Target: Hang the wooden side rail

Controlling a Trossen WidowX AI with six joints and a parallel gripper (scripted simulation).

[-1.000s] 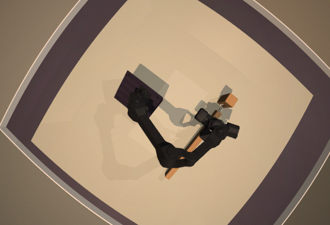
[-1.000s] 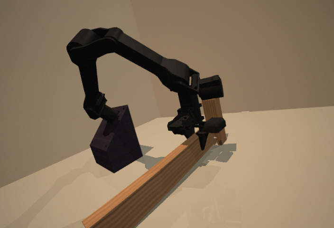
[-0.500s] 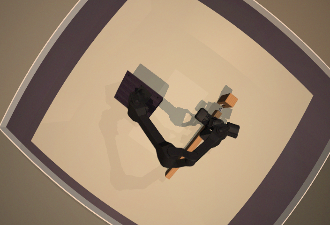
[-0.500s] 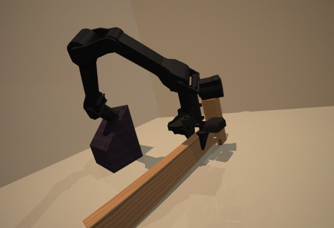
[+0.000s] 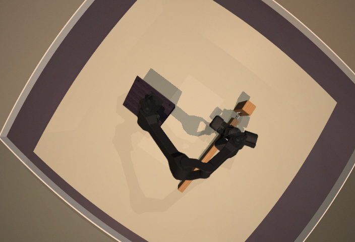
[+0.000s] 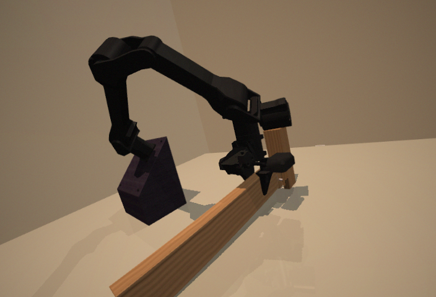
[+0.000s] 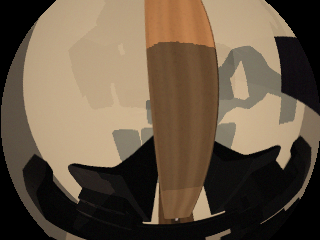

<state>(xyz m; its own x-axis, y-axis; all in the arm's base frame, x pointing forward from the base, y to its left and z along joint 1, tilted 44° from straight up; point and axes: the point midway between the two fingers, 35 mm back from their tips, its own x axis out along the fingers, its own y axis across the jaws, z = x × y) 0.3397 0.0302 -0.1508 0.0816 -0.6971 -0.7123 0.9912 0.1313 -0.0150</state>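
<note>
Now: the headboard post 2 cm behind my gripper tip, 14 cm to the left of it and 4 cm above it.
</note>
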